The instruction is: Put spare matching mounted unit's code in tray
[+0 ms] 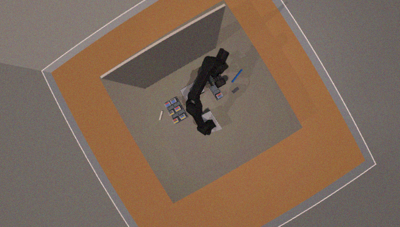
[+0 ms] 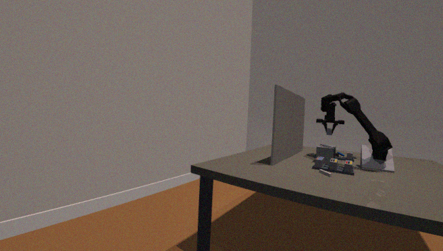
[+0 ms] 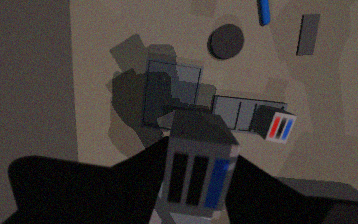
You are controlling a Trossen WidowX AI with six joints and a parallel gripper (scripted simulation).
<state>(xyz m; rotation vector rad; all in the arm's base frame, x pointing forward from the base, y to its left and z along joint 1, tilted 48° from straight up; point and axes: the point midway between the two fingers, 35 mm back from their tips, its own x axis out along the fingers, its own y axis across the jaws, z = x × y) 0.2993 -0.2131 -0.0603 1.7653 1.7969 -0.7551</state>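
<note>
Now: gripper tip 40 mm short of the blue-grey tray and 170 mm above it. Round my gripper tip: light grey unit: 190 mm to the left, 120 mm below; then grey spare: 20 mm above; then dark disc: 40 mm behind, 100 mm to the right, 160 mm below.
</note>
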